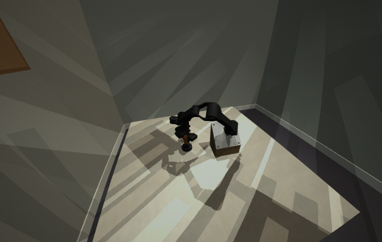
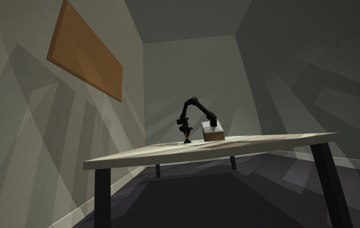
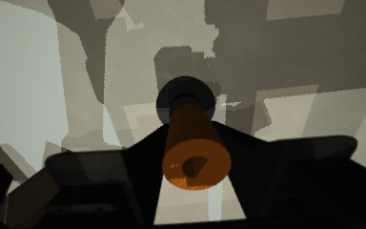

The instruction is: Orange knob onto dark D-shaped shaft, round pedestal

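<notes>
Now: gripper tip 40 mm above the dark round pedestal. The rest, counted from my gripper tip: orange knob (20 mm above).
</notes>
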